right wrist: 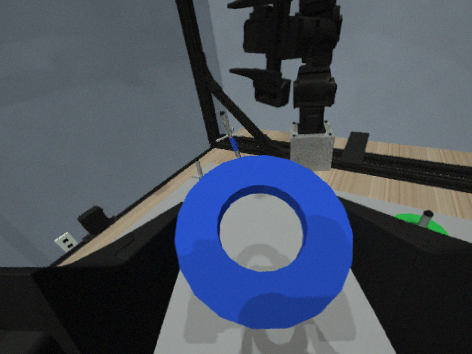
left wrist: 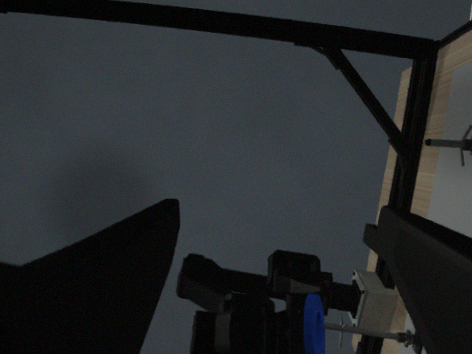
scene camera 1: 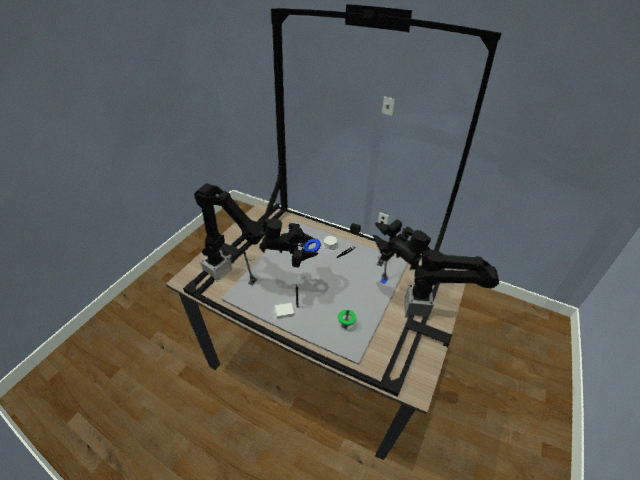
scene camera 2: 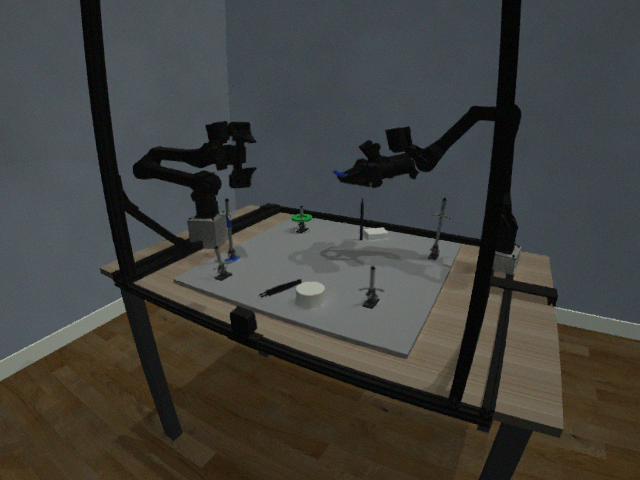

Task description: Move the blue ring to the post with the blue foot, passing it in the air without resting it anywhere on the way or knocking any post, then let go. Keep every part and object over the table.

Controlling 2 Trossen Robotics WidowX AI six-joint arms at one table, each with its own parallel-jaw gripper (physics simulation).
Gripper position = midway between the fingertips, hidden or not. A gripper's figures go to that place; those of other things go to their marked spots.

Labels:
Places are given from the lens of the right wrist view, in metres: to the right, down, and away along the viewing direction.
my left gripper (right wrist: 230, 40): -0.01, -0.17, 0.25
my right gripper (right wrist: 257, 206): 0.01, 0.01, 0.11
blue ring (right wrist: 288, 296): 0.02, 0.04, 0.07

